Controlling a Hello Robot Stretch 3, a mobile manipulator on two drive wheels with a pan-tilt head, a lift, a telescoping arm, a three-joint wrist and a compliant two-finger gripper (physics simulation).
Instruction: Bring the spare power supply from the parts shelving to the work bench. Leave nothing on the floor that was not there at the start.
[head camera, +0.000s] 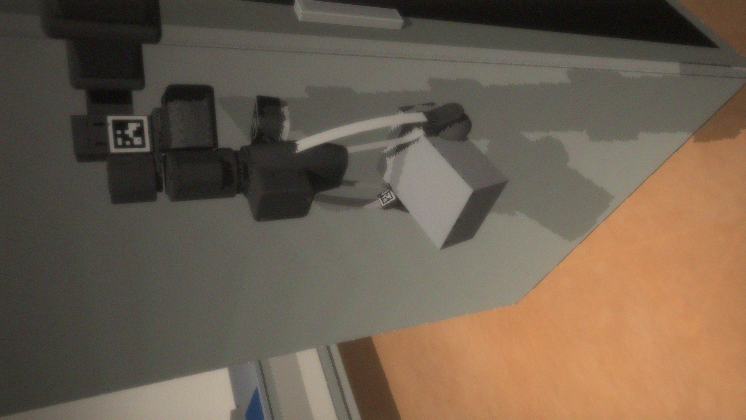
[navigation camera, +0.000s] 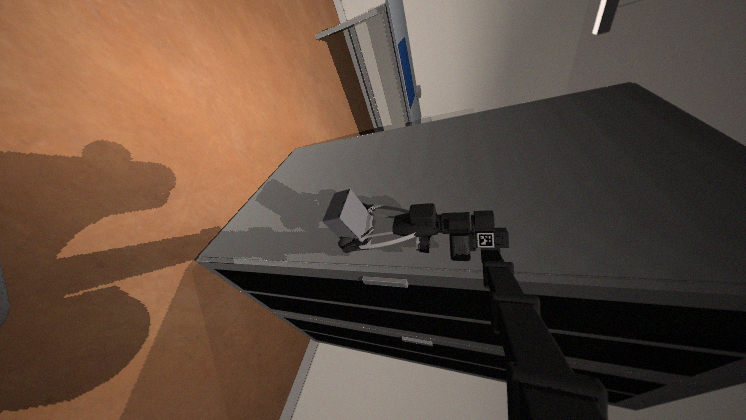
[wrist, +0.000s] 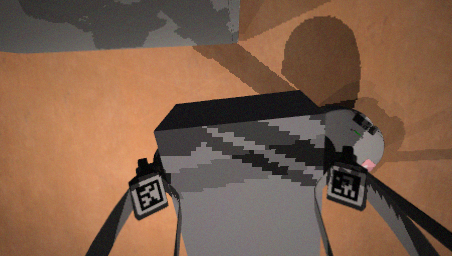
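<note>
The spare power supply, a plain light-grey box (head camera: 433, 193) (navigation camera: 347, 213) (wrist: 250, 225) with a dark end face, is between the two fingertips of my gripper (head camera: 419, 159) (navigation camera: 360, 225) (wrist: 242, 155). The gripper is shut on it, and the box is tilted in the head view. A large grey unit (head camera: 208, 292) (navigation camera: 522, 166) (wrist: 125, 35) has a broad flat face and a dark banded front with light handles. The box shows in front of that face, apart from its shadow there. I cannot tell whether this unit is the work bench or the parts shelving.
Orange-brown floor (head camera: 626, 313) (navigation camera: 208, 78) (wrist: 60, 150) lies beyond the unit's edge. A pale frame (navigation camera: 360, 21) with a blue panel stands past the unit. My round base (wrist: 371, 142) shows at right in the wrist view. My arm (navigation camera: 532, 333) crosses the unit's banded front.
</note>
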